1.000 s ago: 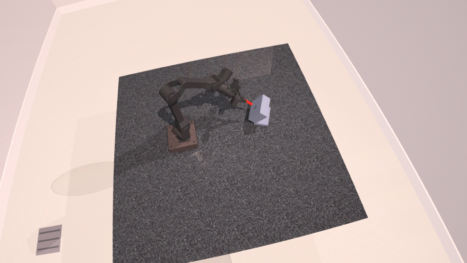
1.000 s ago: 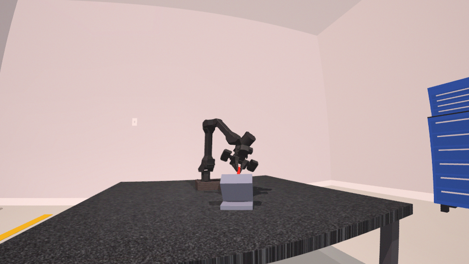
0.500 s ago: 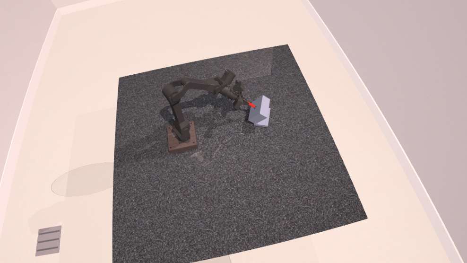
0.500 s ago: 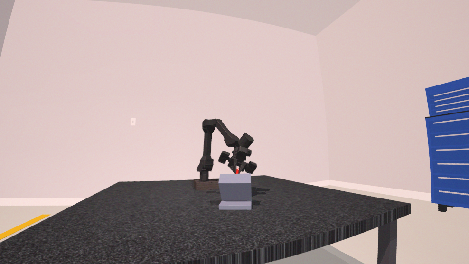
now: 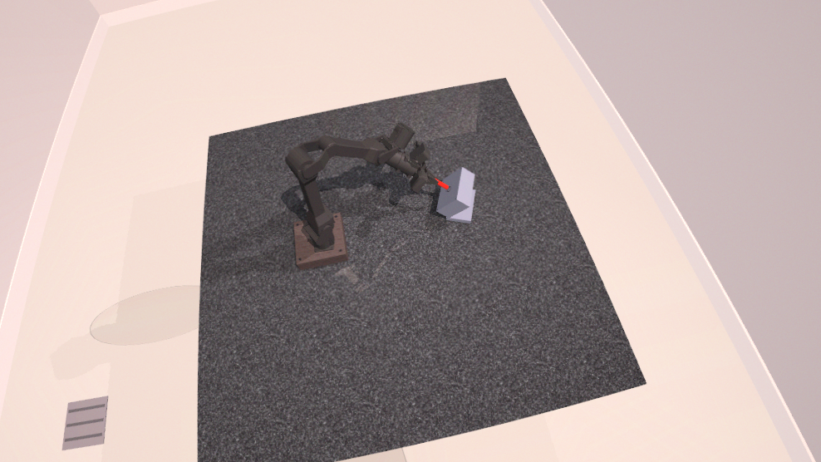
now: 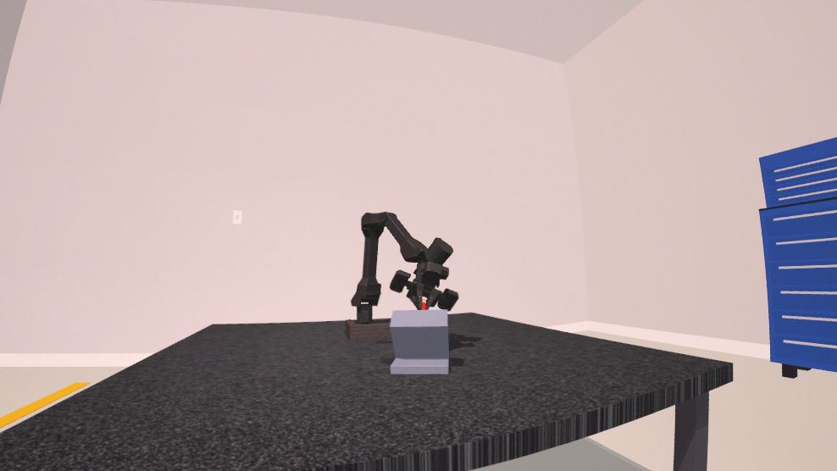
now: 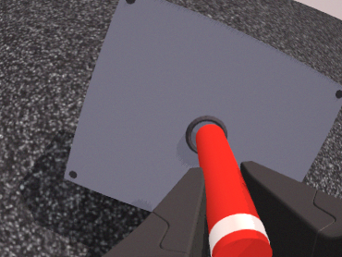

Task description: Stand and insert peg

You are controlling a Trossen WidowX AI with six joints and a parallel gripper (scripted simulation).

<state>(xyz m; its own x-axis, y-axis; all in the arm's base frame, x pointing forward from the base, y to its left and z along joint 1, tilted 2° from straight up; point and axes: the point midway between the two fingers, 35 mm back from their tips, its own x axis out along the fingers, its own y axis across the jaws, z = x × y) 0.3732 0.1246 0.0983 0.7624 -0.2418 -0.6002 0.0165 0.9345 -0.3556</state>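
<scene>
My gripper tip is now 1 cm past the red peg and 1 cm below it. The rest, counted from my gripper tip: grey sloped panel (6 cm ahead, 2 cm to the right, 5 cm below).
</scene>
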